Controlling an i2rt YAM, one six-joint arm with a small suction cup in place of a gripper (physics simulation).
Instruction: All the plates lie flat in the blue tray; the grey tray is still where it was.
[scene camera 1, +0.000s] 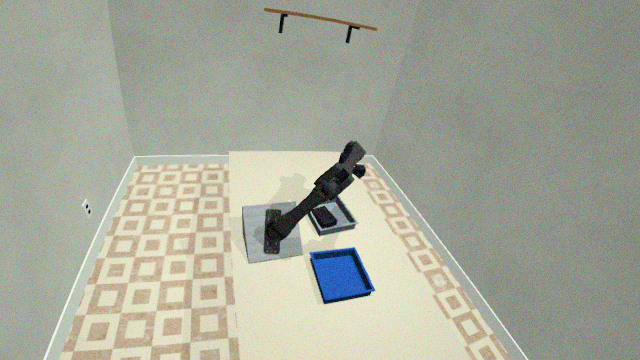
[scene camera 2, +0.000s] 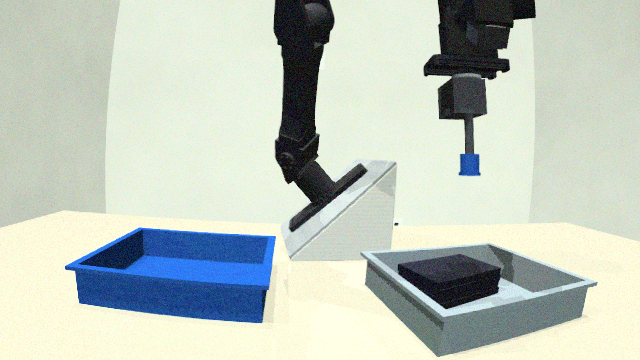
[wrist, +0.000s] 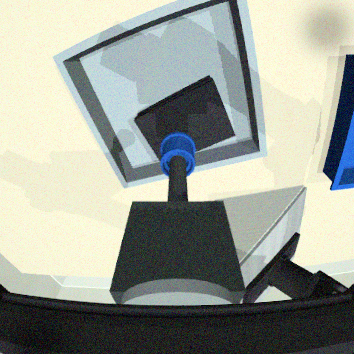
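Where they show: end effector, tool point: (scene camera 2: 469, 175) (wrist: 177, 147); arm's base, origin of the base link: (scene camera 1: 272, 231) (scene camera 2: 328, 198) (wrist: 271, 266).
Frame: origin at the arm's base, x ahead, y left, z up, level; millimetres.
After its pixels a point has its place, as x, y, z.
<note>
Dark, flat square plates (scene camera 1: 324, 216) @(292, 143, -54) (scene camera 2: 450, 275) @(332, 139, -54) (wrist: 192, 112) @(316, 142, -54) lie stacked in the grey tray (scene camera 1: 337, 231) @(349, 59, -85) (scene camera 2: 515, 314) @(437, 176, -65) (wrist: 257, 115) @(307, 54, -45); how many there are is hard to tell. The stack sits near one side of the tray. The blue tray (scene camera 1: 342, 275) @(299, -206, -92) (scene camera 2: 170, 300) @(385, -198, -75) (wrist: 346, 120) @(286, -97, -65) stands apart from the grey tray and has a bare floor in both scene views. My gripper, a blue suction cup (scene camera 2: 469, 165) (wrist: 178, 154), is open with nothing on it. It hangs well above the grey tray. In scene camera 1 the arm hides the cup and part of the grey tray's far side.
The arm's base stands on a grey sloped block (scene camera 1: 250, 245) @(-100, -50, -34) (scene camera 2: 360, 230) @(125, 51, -39) (wrist: 270, 215) @(129, 17, -27) behind the trays. The trays stand on a cream table (scene camera 1: 280, 310) @(2, -339, -95) (scene camera 2: 310, 335) @(403, -40, -95). A wooden wall shelf (scene camera 1: 320, 19) is high on the far wall.
</note>
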